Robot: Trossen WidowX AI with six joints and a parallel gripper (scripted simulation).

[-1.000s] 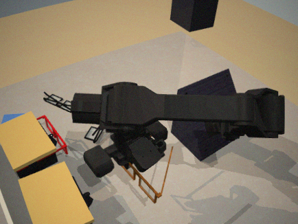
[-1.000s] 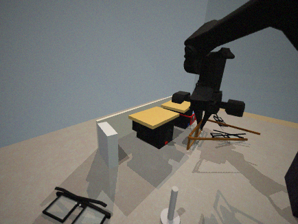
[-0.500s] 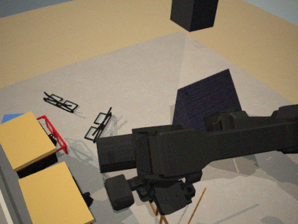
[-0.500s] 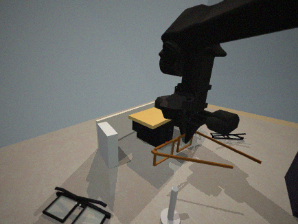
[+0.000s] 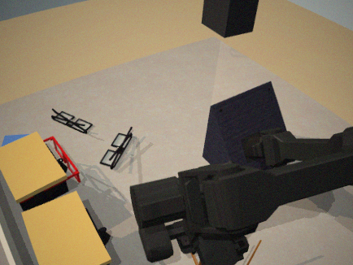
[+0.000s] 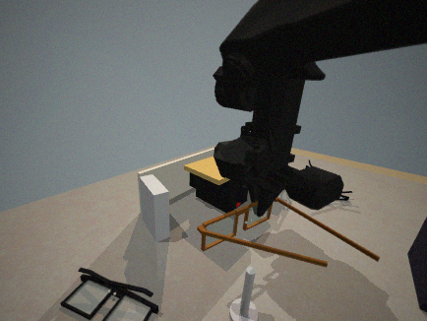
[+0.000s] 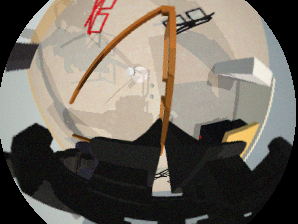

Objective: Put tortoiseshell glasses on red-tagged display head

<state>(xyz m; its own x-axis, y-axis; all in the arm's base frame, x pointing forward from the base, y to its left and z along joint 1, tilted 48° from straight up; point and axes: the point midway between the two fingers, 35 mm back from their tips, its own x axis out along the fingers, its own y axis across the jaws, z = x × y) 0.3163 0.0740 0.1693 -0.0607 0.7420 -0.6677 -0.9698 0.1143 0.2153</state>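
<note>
The white post lies 90 mm below my gripper tip, 70 mm to the left of it and 30 mm behind it. From my gripper tip the other things lie so: blue tag (580 mm to the right, 220 mm ahead, 110 mm below); then white block (210 mm ahead, 60 mm below, 50 mm to the left).
</note>
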